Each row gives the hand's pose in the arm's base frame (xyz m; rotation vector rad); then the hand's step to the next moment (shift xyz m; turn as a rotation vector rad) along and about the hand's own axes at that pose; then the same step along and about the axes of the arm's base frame.
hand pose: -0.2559 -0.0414 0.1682 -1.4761 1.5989 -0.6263
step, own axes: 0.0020 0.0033 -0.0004 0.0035 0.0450 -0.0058
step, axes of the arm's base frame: -0.0020 -0.0014 -0.0030 -0.0290 0.0036 -0.0348
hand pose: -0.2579 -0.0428 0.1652 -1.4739 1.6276 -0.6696
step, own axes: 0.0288 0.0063 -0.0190 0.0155 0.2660 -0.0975
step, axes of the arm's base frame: -0.0187 -0.0296 -0.0016 -0.2251 0.0176 -0.1719
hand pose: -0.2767 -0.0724 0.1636 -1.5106 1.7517 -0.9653
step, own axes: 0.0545 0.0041 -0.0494 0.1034 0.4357 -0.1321
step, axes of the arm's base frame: -0.0515 -0.0472 0.0233 -0.3573 -0.0519 -0.2961
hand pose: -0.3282 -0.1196 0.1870 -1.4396 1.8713 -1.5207
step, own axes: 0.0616 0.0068 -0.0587 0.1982 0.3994 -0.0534
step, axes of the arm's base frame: -0.0745 -0.0210 0.0359 -0.3211 -0.1708 -0.2635
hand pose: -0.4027 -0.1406 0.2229 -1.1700 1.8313 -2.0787
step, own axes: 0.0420 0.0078 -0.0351 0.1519 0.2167 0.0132
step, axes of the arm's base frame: -0.0536 0.0019 0.0135 -0.1788 -0.1508 -0.1245
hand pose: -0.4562 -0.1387 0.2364 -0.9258 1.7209 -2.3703
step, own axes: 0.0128 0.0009 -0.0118 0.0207 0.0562 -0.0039
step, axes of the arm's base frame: -0.0166 0.0046 0.0024 -0.0348 -0.0256 -0.0416
